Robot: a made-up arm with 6 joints.
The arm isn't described. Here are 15 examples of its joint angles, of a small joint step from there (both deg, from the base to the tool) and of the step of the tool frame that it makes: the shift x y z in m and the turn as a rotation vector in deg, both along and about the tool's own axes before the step.
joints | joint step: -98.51 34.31 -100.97 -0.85 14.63 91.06 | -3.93 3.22 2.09 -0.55 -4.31 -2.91
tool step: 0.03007 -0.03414 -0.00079 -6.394 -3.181 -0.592
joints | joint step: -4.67 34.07 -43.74 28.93 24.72 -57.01 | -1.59 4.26 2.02 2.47 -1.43 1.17
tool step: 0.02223 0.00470 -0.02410 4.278 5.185 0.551
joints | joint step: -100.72 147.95 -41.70 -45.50 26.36 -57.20 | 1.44 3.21 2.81 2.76 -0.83 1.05
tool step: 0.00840 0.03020 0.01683 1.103 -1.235 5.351
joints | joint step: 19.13 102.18 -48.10 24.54 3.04 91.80 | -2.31 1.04 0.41 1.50 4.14 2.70
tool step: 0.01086 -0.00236 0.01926 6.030 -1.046 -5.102
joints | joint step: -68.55 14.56 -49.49 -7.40 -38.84 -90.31 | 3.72 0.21 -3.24 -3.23 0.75 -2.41
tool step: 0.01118 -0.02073 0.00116 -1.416 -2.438 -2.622
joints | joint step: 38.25 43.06 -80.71 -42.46 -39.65 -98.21 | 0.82 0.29 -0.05 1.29 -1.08 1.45
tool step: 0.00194 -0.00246 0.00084 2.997 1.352 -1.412
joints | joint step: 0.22 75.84 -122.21 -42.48 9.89 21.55 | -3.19 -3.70 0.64 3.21 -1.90 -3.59
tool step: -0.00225 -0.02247 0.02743 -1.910 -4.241 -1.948
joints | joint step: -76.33 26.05 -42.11 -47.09 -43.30 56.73 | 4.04 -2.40 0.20 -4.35 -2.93 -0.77
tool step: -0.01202 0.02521 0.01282 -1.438 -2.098 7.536
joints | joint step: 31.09 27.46 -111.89 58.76 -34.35 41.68 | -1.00 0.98 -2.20 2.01 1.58 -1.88
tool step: -0.00005 0.00051 -0.00607 -0.616 0.857 -0.359
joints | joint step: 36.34 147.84 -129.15 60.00 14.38 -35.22 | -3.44 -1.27 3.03 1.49 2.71 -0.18
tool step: 0.00142 -0.03262 0.00874 2.511 2.333 -1.773
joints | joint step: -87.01 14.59 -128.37 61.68 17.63 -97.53 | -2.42 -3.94 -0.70 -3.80 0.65 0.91
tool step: -0.01121 -0.00328 0.03919 -5.703 -3.410 -0.513
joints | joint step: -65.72 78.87 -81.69 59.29 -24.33 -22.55 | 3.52 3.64 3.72 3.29 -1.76 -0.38
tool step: -0.00347 -0.01423 -0.05764 -0.442 6.744 -3.504
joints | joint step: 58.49 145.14 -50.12 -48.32 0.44 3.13 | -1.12 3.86 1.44 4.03 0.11 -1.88
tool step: 0.00523 0.02213 -0.02082 2.847 4.369 3.537
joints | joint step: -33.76 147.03 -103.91 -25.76 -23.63 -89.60 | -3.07 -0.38 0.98 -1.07 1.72 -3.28
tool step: -0.01011 0.01585 -0.02870 -3.278 1.527 3.568
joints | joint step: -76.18 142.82 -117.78 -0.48 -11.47 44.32 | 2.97 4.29 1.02 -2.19 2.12 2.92
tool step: -0.00607 -0.01909 -0.06516 -1.177 7.494 -2.890
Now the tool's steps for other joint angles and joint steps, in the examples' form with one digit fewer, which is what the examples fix.
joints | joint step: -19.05 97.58 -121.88 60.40 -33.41 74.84 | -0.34 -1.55 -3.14 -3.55 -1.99 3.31
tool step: -0.0133 0.0332 -0.0241 2.14 4.44 5.60
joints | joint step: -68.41 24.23 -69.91 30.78 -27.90 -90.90 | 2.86 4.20 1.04 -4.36 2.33 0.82
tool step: -0.0076 0.0447 -0.0116 -0.97 -0.46 7.93
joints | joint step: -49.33 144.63 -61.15 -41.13 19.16 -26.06 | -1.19 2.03 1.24 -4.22 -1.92 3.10
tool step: 0.0098 0.0124 -0.0117 -0.38 0.07 1.22
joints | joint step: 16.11 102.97 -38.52 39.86 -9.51 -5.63 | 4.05 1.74 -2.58 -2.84 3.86 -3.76
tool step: -0.0100 0.0209 -0.0279 -9.99 2.60 4.16
